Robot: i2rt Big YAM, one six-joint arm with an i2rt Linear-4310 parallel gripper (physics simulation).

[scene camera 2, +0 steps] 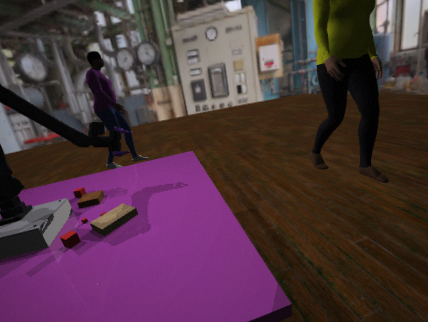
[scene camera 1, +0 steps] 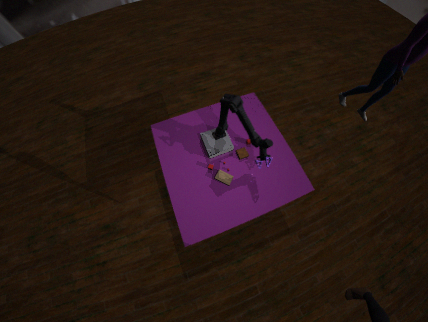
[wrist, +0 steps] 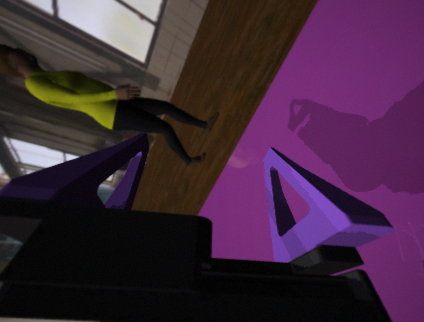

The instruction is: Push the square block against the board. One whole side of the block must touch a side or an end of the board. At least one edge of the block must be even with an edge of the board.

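Where they show: gripper, between the fingertips: (scene camera 2: 130,142) (scene camera 1: 263,168) (wrist: 208,146); arm's base, origin of its link: (scene camera 2: 16,216) (scene camera 1: 219,134).
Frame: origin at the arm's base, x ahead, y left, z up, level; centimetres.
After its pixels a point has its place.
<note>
The square block, brown (scene camera 1: 242,153) @[z -4.6, x 27.3, y 11.2 cm] (scene camera 2: 91,199) @[z -4.7, x 27.9, y 6.8 cm], lies flat on the purple table near the arm's base. The board, a light tan rectangular piece (scene camera 1: 224,177) @[z -4.7, x 40.0, y -16.4 cm] (scene camera 2: 114,219) @[z -4.6, x 40.3, y -20.3 cm], lies flat, apart from the block with a gap between them. My gripper (scene camera 1: 264,162) @[z 16.9, x 52.8, y 11.4 cm] (scene camera 2: 120,142) (wrist: 208,146) @[z 16.9, x 52.8, y 11.4 cm] is open and empty, with purple fingers. It is raised above the table, off to the side of the block and touching neither piece. The block and the board do not show in the wrist view.
A red cube (scene camera 1: 210,167) @[z -3.7, x 25.5, y -23.3 cm] (scene camera 2: 70,239) @[z -4.7, x 25.5, y -24.5 cm] lies near the board. Another red cube (scene camera 1: 248,141) @[z -3.8, x 19.2, y 23.3 cm] (scene camera 2: 79,192) @[z -4.7, x 19.5, y 21.9 cm] lies close to the block. Small red pieces (scene camera 1: 224,162) @[z -6.8, x 26.4, y -8.6 cm] (scene camera 2: 84,220) @[z -6.5, x 26.9, y -9.4 cm] lie between block and board. The grey base plate (scene camera 1: 211,146) @[z 0.5, x 8.4, y -13.1 cm] (scene camera 2: 56,221) @[z -3.6, x 16.9, y -8.7 cm] stands beside them.
</note>
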